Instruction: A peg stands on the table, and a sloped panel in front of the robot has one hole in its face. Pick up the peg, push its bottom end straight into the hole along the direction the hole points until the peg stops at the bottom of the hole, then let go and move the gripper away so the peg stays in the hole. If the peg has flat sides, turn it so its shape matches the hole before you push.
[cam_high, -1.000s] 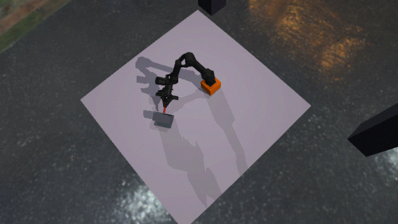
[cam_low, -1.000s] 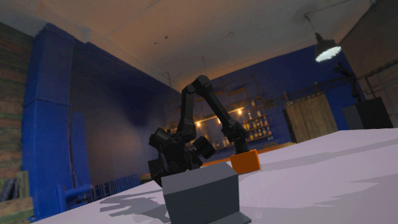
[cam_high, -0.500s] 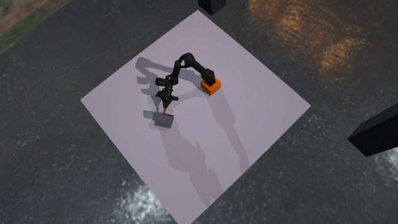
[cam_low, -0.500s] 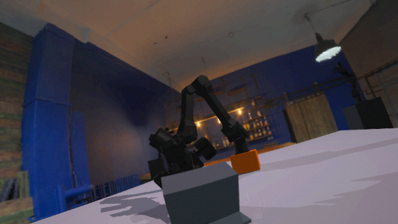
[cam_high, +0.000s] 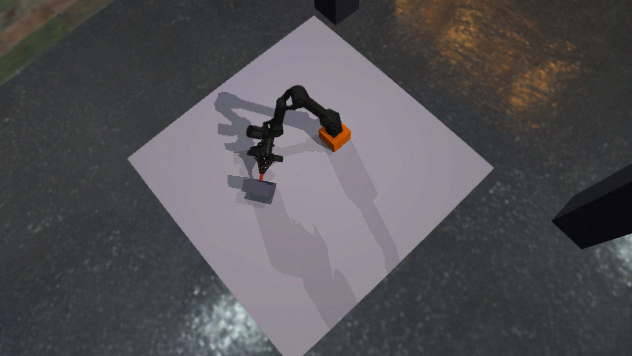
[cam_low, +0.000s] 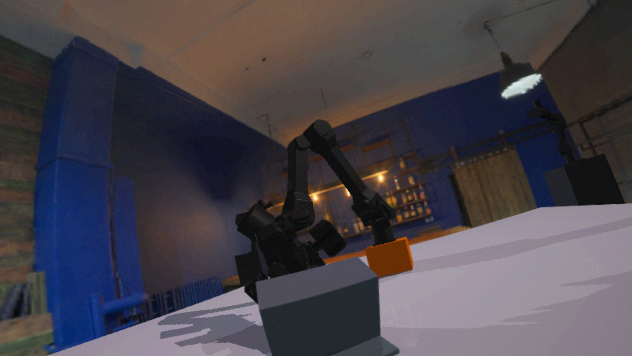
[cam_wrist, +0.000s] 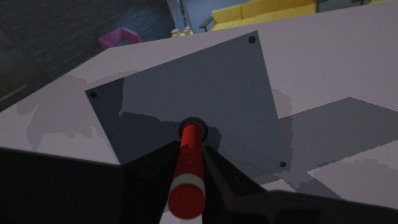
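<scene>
Now: gripper tip 50 mm short of the grey sloped panel block, 30 mm to the right of it and 30 mm above it. From my gripper tip the other things lie so: red peg 10 mm to the right, 10 mm behind.
</scene>
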